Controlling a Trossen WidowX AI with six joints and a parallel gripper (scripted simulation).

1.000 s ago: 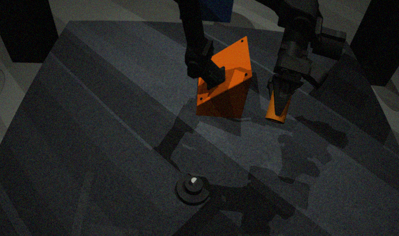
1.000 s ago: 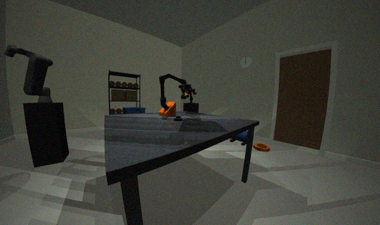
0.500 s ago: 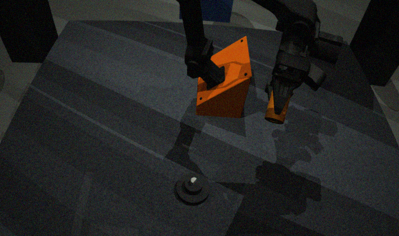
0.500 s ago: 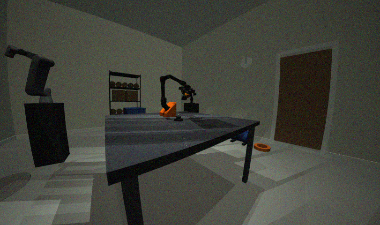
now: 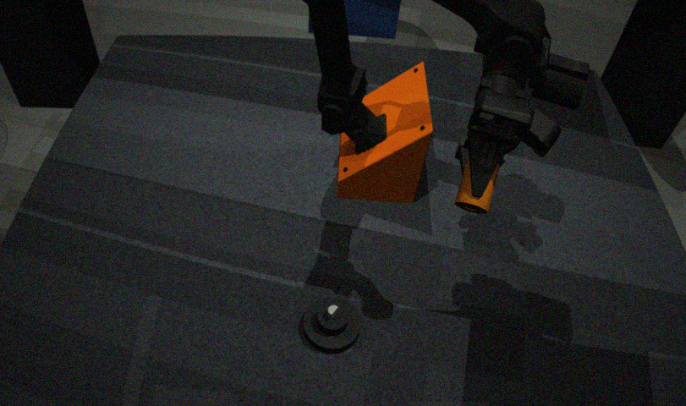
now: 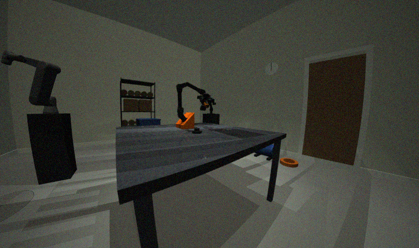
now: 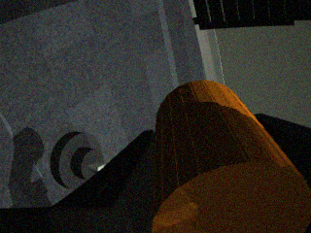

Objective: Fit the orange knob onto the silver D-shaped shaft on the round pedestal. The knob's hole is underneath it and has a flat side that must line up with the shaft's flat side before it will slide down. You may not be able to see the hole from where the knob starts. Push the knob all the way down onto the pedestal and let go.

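My gripper tip is 22 cm above the dark round pedestal, 15 cm to the left of it and 6 cm short of it. The rest, counted from my gripper tip: orange knob 3 cm behind, 2 cm above, 1 cm to the left.
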